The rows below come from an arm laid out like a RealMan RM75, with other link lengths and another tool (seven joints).
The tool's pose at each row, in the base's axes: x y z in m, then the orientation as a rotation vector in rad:
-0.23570, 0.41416, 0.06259, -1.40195, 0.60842, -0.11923
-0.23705, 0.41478, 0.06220, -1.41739, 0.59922, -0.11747
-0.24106, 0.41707, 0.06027, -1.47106, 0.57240, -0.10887
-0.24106, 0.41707, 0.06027, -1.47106, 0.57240, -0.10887
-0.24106, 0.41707, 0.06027, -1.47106, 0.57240, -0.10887
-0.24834, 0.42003, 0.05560, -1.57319, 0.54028, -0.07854
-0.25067, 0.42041, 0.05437, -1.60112, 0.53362, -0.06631
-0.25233, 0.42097, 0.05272, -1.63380, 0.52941, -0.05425
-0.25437, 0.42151, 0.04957, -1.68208, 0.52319, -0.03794
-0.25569, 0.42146, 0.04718, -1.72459, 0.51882, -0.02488
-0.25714, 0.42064, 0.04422, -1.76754, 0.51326, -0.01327
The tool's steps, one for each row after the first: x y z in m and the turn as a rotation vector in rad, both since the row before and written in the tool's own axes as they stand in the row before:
-0.00127, 0.00085, -0.00010, -0.01336, -0.00631, -0.00825
-0.00375, 0.00331, 0.00014, -0.04811, -0.01942, -0.02402
0.00000, 0.00000, 0.00000, 0.00000, 0.00000, 0.00000
0.00000, 0.00000, 0.00000, 0.00000, 0.00000, 0.00000
-0.00610, 0.00679, -0.00040, -0.09831, -0.03107, -0.02542
-0.00186, 0.00186, -0.00040, -0.02811, -0.00928, -0.00322
-0.00123, 0.00206, 0.00012, -0.03304, -0.00701, -0.00285
-0.00116, 0.00360, 0.00027, -0.04860, -0.00909, -0.00505
-0.00052, 0.00268, -0.00001, -0.04275, -0.00622, -0.00442
-0.00023, 0.00335, -0.00052, -0.04279, -0.00566, -0.00601

